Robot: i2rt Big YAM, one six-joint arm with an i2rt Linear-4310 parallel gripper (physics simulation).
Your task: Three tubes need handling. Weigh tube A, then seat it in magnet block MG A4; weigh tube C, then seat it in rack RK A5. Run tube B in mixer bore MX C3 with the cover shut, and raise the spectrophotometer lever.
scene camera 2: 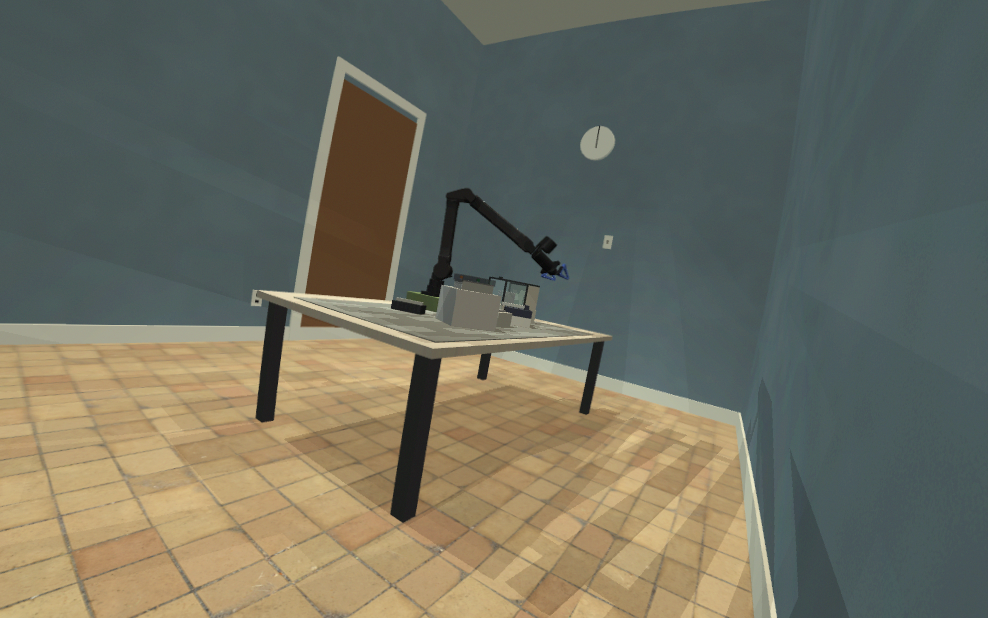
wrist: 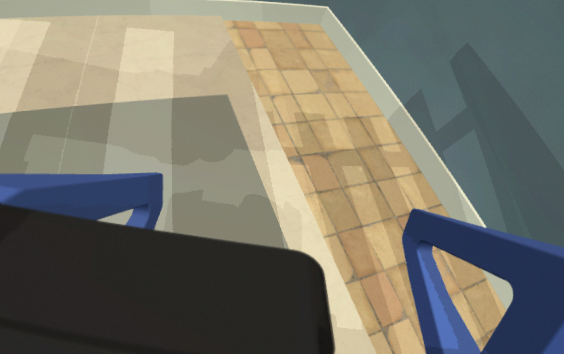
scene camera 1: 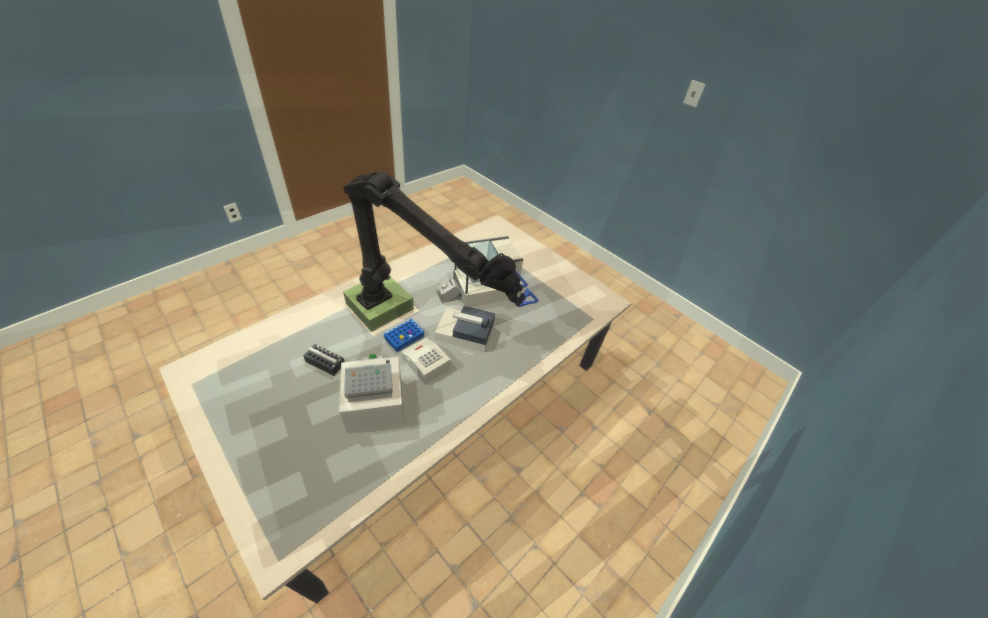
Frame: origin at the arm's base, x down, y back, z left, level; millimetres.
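Where they show: gripper, between the fingertips: (scene camera 2: 561,279) (wrist: 287,207) (scene camera 1: 532,293); arm's base, origin of its link: (scene camera 2: 434,295) (scene camera 1: 374,297).
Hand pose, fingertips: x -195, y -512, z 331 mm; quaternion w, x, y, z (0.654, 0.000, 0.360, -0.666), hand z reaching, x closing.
Each offset is from my fingertips to the top centre of the thing. "pt": to the spot under its first point. Level surfaces: height alone.
My gripper (scene camera 1: 529,288) (scene camera 2: 556,274) (wrist: 287,207) is open and empty, high above the table's far right part, beyond the glass-walled balance {dx +39, dy +329, dz +61 mm} (scene camera 1: 486,249) (scene camera 2: 515,292). The blue rack {pt dx +206, dy +288, dz -360 mm} (scene camera 1: 404,334) holds small yellow and purple-looking spots, perhaps tube caps. The black block with a pale strip {dx +213, dy +406, dz -622 mm} (scene camera 1: 323,358) (scene camera 2: 408,306) lies at the left. The white box with a grey, many-holed top {dx +71, dy +176, dz -563 mm} (scene camera 1: 370,409) (scene camera 2: 467,306) shows small orange and green spots. A dark device with a pale bar {dx +159, dy +179, dz -142 mm} (scene camera 1: 473,325) stands right of the rack. Tube letters, lever position and cover state are too small to tell.
A white keypad device {dx +191, dy +164, dz -352 mm} (scene camera 1: 427,358) stands between the rack and the grey-topped box. A small grey device {dx +187, dy +390, dz -68 mm} (scene camera 1: 447,287) stands beside the balance. The arm's green base (scene camera 1: 378,303) is at the table's back edge. The wrist view shows the grey mat {dx +262 mm} (wrist: 210,125) and the tiled floor (wrist: 320,105).
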